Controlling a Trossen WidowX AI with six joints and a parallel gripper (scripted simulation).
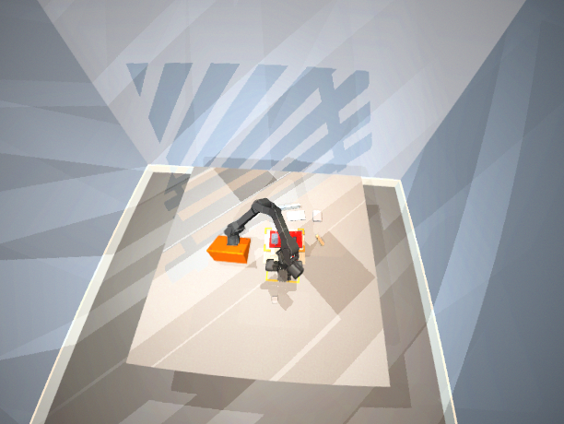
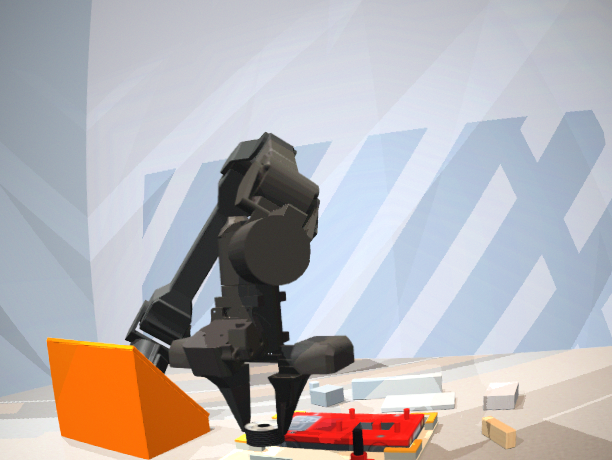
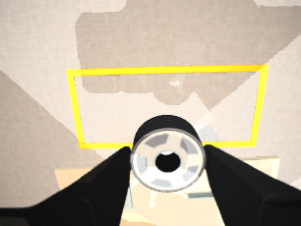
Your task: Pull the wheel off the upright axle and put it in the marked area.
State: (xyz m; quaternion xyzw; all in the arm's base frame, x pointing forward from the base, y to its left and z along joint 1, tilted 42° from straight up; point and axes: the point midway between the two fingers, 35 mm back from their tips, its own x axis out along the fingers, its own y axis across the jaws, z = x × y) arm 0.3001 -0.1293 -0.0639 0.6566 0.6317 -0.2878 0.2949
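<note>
Now: gripper tip right at the black wheel. Also, from my gripper tip: black axle 60 mm ahead, 100 mm to the left, 50 mm below; wooden block 210 mm ahead, 220 mm to the left, 70 mm below.
</note>
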